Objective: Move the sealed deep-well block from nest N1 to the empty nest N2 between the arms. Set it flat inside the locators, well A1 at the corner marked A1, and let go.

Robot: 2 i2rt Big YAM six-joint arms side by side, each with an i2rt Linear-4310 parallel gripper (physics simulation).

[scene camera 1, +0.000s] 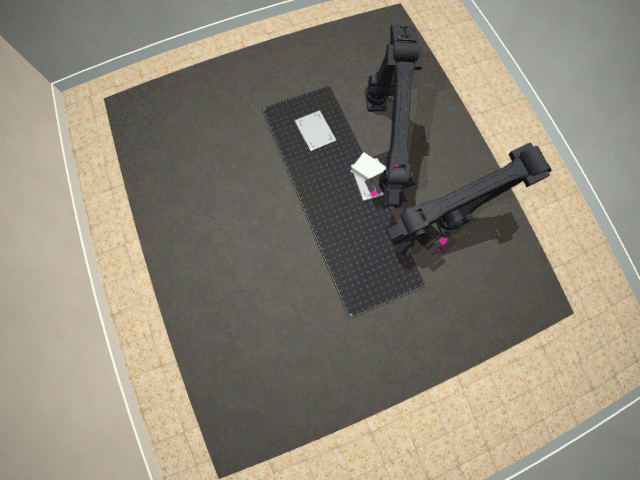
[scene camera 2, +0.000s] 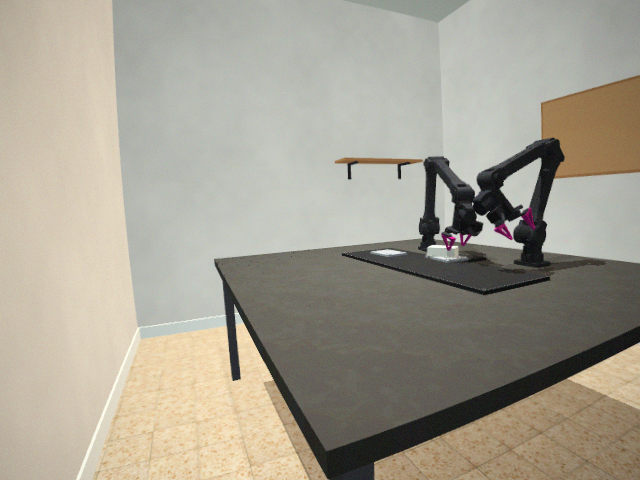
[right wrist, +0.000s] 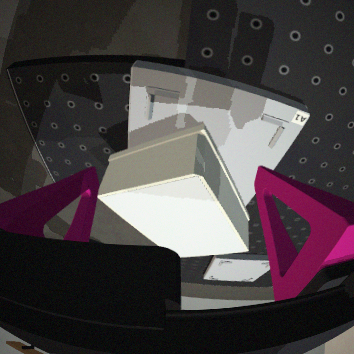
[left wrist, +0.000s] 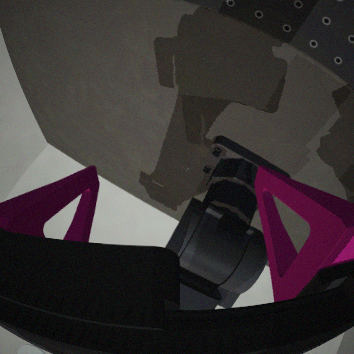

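Where they show: left gripper, fingertip midpoint: (scene camera 1: 431, 241) (scene camera 2: 523, 234) (left wrist: 176, 174); right gripper, fingertip midpoint: (scene camera 1: 380, 182) (scene camera 2: 455, 248) (right wrist: 176, 174); left arm's base, link origin: (scene camera 1: 445, 221) (scene camera 2: 531, 264) (left wrist: 244, 169); right arm's base, link origin: (scene camera 1: 375, 100).
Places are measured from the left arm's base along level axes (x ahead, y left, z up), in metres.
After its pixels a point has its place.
Observation:
The white sealed block (scene camera 1: 369, 165) {x 0.225, y -0.313, z 0.067 m} (scene camera 2: 435, 251) {x 0.272, y -0.298, z 0.049 m} (right wrist: 175, 215) {x 0.216, y -0.278, z 0.067 m} is on nest N2, turned askew to the plate and shifted toward the end away from the A1 label. It is not square within the locators; whether it is level is unclear. Nest N2 (scene camera 1: 361, 186) {x 0.279, y -0.255, z 0.025 m} (right wrist: 240, 145) {x 0.255, y -0.238, z 0.025 m} shows two bare corner locators and its A1 label in the right wrist view. Nest N1 (scene camera 1: 315, 130) {x 0.362, y -0.559, z 0.025 m} (scene camera 2: 388, 252) {x 0.369, y -0.549, z 0.025 m} (right wrist: 237, 270) {x 0.359, y -0.552, z 0.025 m} is empty. My right gripper (right wrist: 176, 174) {x 0.212, y -0.231, z 0.067 m} (scene camera 2: 456, 246) {x 0.212, y -0.231, z 0.067 m} is open, its fingers spread either side of the block. My left gripper (left wrist: 176, 174) {x 0.155, y 0.068, z 0.145 m} (scene camera 2: 523, 233) {x 0.155, y 0.068, z 0.145 m} is open, empty and raised away from the block.
A black perforated board (scene camera 1: 356, 253) {x 0.403, y -0.008, z 0.012 m} (scene camera 2: 485, 287) {x 0.490, y 0.189, z 0.013 m} carries both nests on the dark table (scene camera 1: 232, 310) {x 0.928, y 0.026, z 0.000 m} (scene camera 2: 413, 351) {x 0.935, y 0.418, z 0.000 m}. The two forearms come close together beside nest N2 in scene camera 1. A wall shelf (scene camera 2: 377, 161) is in the background.

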